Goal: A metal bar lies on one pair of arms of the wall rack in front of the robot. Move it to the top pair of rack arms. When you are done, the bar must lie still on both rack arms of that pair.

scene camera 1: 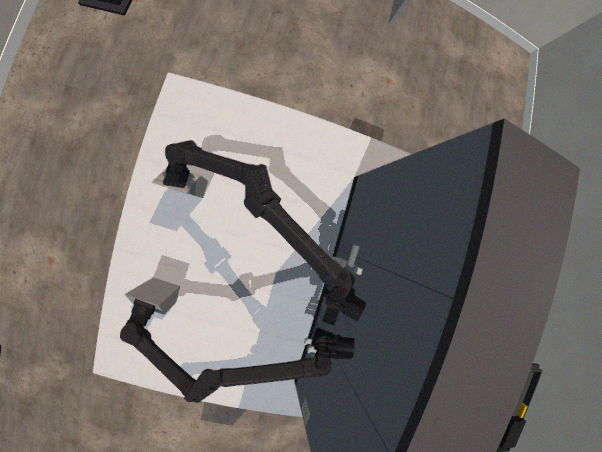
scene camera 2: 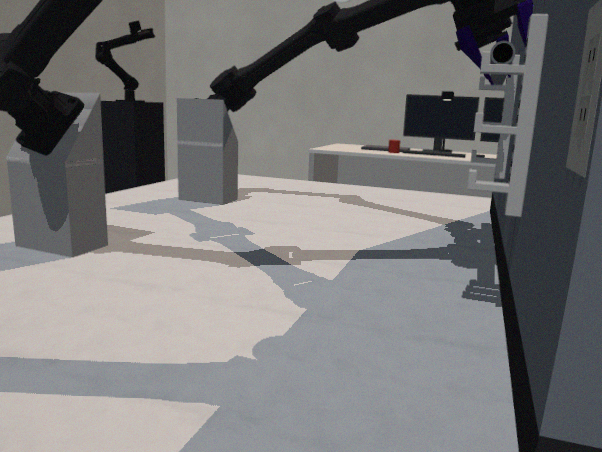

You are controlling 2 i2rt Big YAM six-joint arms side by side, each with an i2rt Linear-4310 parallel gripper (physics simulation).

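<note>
The metal bar is a grey tube. In scene camera 2 its near end sits at the near top arm of the white wall rack, behind the upturned lip and apparently touching the arm; the far top arm's contact is hidden. My left gripper is shut on the bar, over its middle part in scene camera 1. My right gripper is partly open near the bar's lower end in scene camera 1. Purple fingers show around the bar in scene camera 2, partly overlapping; the fingertips are hidden in scene camera 1.
Lower rack arms stick out below the bar. The dark wall panel stands behind the rack. The two grippers are close together at the wall. A desk with a monitor and a red cup stands in the background.
</note>
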